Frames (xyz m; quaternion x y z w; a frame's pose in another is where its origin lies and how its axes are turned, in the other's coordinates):
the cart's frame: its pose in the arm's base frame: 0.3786 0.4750 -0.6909 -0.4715 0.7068 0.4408 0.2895
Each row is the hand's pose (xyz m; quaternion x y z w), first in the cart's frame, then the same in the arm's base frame.
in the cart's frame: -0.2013 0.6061 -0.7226 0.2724 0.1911 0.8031 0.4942
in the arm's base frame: -0.0974 0.0113 0.0080 -0.3293 -0.9034 -0.1677 0.2176
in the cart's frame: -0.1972 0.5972 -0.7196 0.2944 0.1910 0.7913 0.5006
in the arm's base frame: -0.0908 0.0108 0.0002 -0.3243 -0.9120 -0.1516 0.2001
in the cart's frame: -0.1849 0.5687 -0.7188 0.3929 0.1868 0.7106 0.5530
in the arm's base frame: -0.0693 0.0018 -0.0203 -0.2729 -0.9532 -0.0837 0.0999
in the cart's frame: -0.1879 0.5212 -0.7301 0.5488 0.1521 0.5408 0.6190
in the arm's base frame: -0.0243 -0.0151 -0.0294 0.1822 0.9785 -0.0302 0.0921
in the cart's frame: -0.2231 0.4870 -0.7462 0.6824 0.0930 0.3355 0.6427
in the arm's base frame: 0.0210 -0.0207 -0.0052 0.0907 0.9402 -0.1457 0.2942
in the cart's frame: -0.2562 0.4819 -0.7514 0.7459 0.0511 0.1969 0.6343
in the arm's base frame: 0.0386 -0.0126 0.0226 0.0335 0.8847 -0.2147 0.4124
